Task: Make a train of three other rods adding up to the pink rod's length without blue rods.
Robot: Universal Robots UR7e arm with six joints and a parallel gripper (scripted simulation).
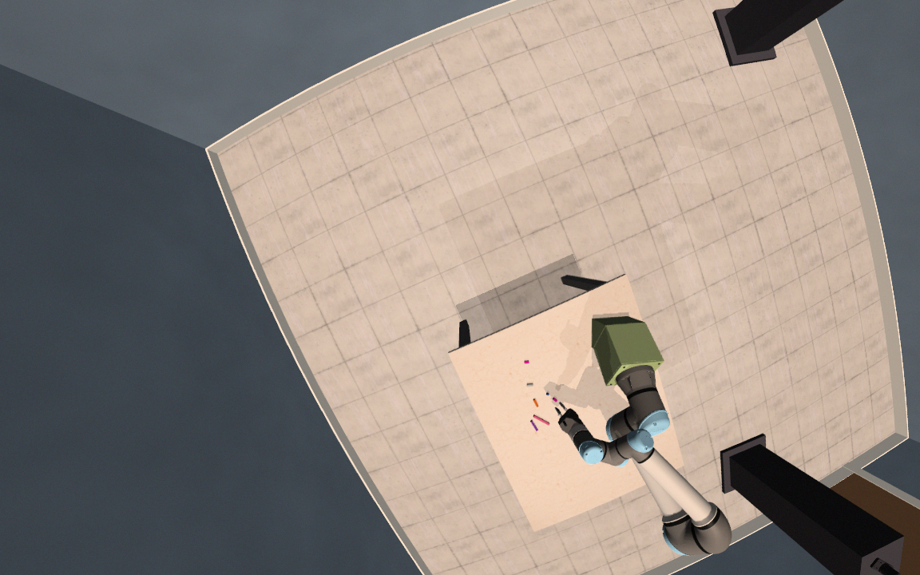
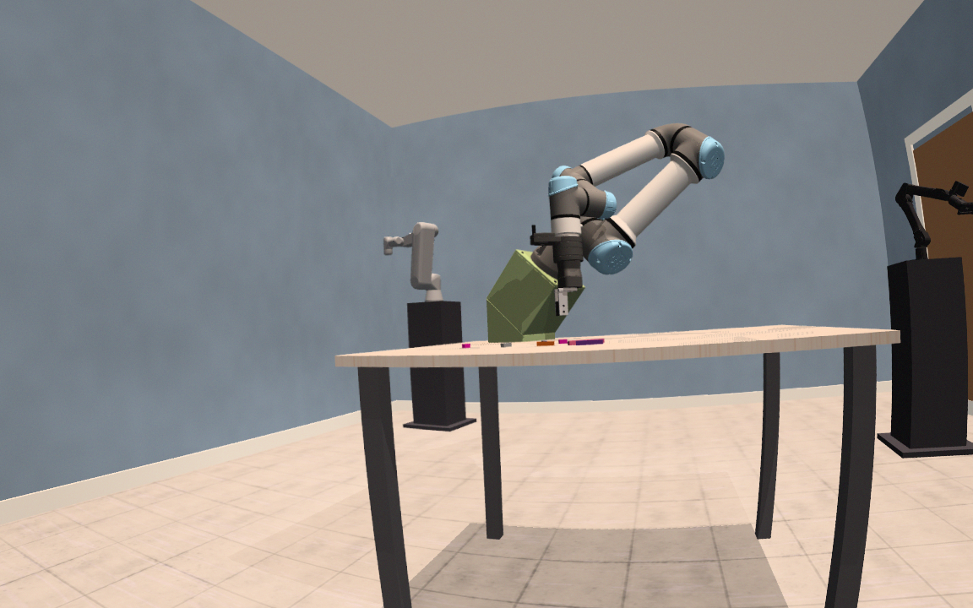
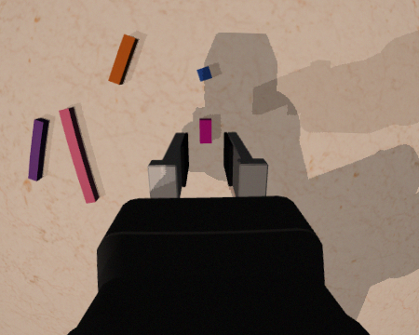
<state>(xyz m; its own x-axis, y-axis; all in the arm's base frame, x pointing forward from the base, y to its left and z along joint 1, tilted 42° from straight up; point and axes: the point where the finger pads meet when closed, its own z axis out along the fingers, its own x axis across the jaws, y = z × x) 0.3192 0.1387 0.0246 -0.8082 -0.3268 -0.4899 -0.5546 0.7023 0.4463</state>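
Now: hand 30 mm short of the small blue rod, 40 mm to the left of it and 80 mm above it. From my hand the other things lie so: orange rod 90 mm ahead, 10 mm to the right, 80 mm below; grey rod 100 mm ahead, 110 mm to the right, 80 mm below; pink rod 80 mm ahead, 80 mm to the left, 80 mm below.
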